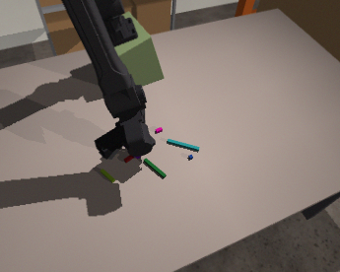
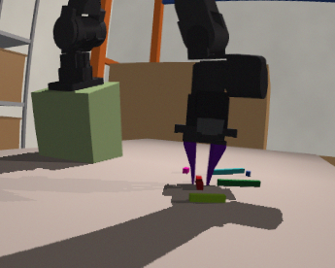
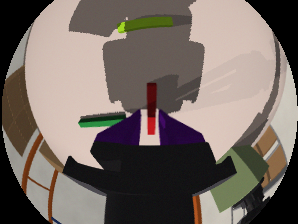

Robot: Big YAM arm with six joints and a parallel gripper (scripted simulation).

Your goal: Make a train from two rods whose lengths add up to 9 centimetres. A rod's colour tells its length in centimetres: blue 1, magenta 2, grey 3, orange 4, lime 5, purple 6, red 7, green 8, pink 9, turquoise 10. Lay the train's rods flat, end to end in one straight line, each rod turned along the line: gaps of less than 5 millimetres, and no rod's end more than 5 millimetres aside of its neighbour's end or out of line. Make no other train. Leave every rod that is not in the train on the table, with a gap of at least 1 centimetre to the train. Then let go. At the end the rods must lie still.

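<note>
Right now the red rod is 10 mm to the right of my hand. The rest, counted from my hand: magenta rod (90 mm to the left, 70 mm behind); then lime rod (100 mm to the right, 50 mm ahead); then green rod (60 mm ahead, 40 mm to the left).
</note>
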